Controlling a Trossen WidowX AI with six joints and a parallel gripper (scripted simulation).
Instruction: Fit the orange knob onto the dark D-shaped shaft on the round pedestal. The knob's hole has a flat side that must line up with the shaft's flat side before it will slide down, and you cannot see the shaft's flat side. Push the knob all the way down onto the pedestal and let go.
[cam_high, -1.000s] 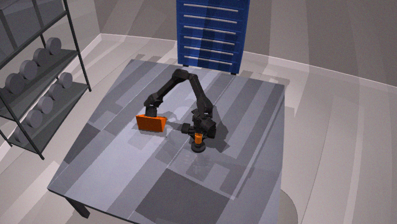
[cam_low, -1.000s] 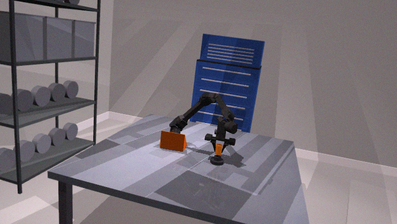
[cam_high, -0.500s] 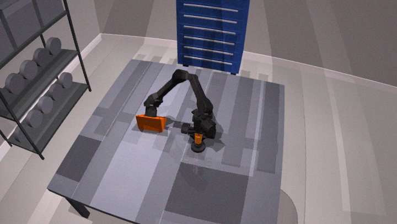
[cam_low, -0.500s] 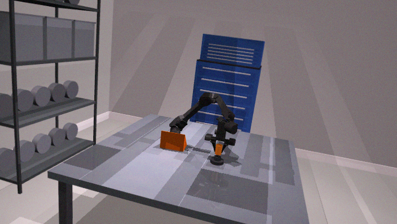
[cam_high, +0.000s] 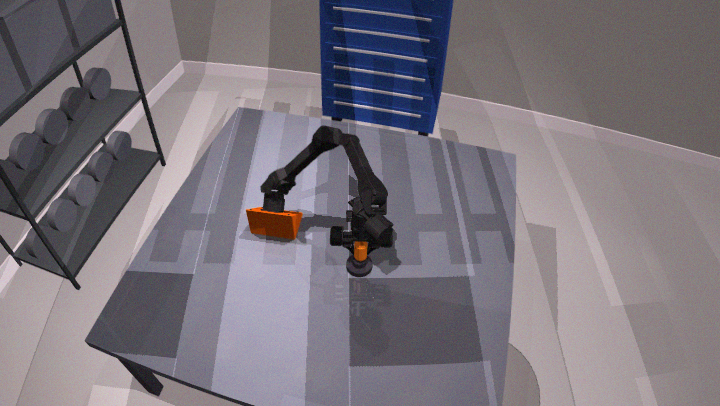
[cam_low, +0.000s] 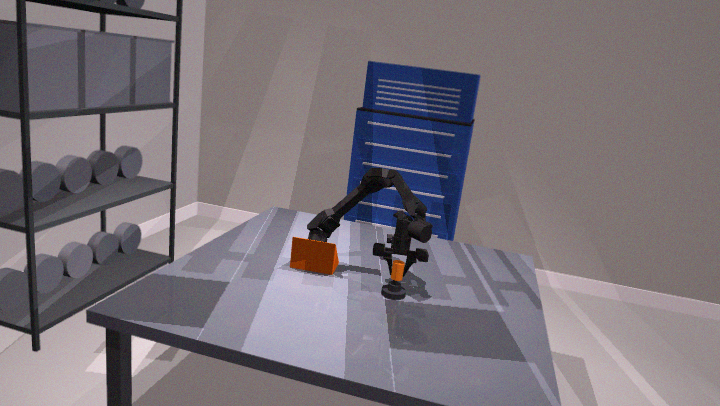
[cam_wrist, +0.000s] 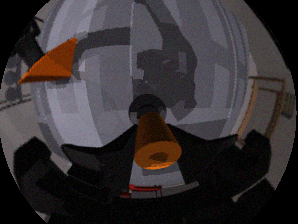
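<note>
My gripper tip is now 20 mm below the orange knob. Round my gripper tip: dark round pedestal (40 mm below).
</note>
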